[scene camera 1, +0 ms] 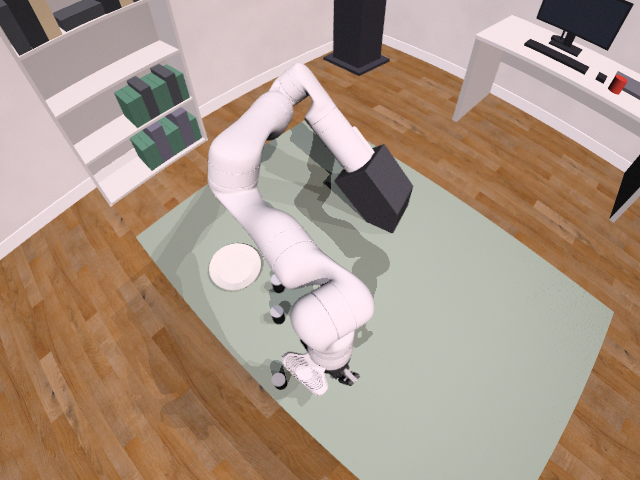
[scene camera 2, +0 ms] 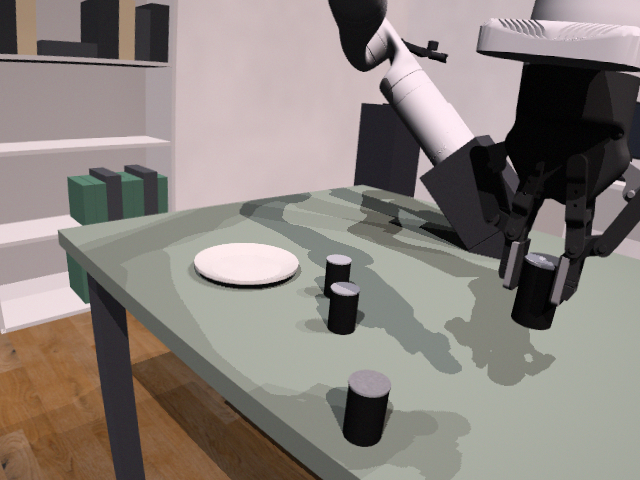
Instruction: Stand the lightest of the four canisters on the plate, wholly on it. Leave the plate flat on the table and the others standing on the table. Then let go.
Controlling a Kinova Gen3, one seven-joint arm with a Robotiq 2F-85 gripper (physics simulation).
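Seen in the pictures: gripper, between the fingertips: (scene camera 2: pixel 533 294); arm's base, origin of its link: (scene camera 1: pixel 358 162) (scene camera 2: pixel 455 155).
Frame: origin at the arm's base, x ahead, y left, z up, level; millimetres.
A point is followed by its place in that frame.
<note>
My gripper (scene camera 1: pixel 350 377) (scene camera 2: pixel 535 289) {y 344, x 466, z -35 mm} is shut on a black canister (scene camera 2: pixel 534 310) {y 348, x 468, z -46 mm} with a grey lid. It holds the canister above the table at the right of scene camera 2, slightly tilted. Three similar canisters stand upright on the table: a far one (scene camera 1: pixel 278 285) {y 81, x 387, z -121 mm} (scene camera 2: pixel 338 277) {y 80, x 391, z -133 mm}, a middle one (scene camera 1: pixel 278 316) {y 149, x 446, z -114 mm} (scene camera 2: pixel 343 312) {y 147, x 451, z -136 mm}, and a near one (scene camera 1: pixel 279 381) {y 274, x 554, z -113 mm} (scene camera 2: pixel 366 413) {y 279, x 565, z -131 mm} by the table's edge. The white plate (scene camera 1: pixel 235 267) {y -65, x 430, z -159 mm} (scene camera 2: pixel 246 262) {y -80, x 420, z -159 mm} lies flat on the table, with no canister on it. Looks do not tell which canister is lightest.
The green table (scene camera 1: pixel 439 351) {y 499, x 213, z -164 mm} (scene camera 2: pixel 248 330) {y 80, x 529, z -164 mm} bears the plate and canisters. A dark box (scene camera 1: pixel 377 188) {y 101, x 38, z -3 mm} (scene camera 2: pixel 465 191) {y 60, x 51, z -54 mm} at the arm's base is at the back. A bookshelf (scene camera 1: pixel 111 198) (scene camera 2: pixel 172 103) stands beyond the table. The far canister is near the plate's right side in scene camera 2.
</note>
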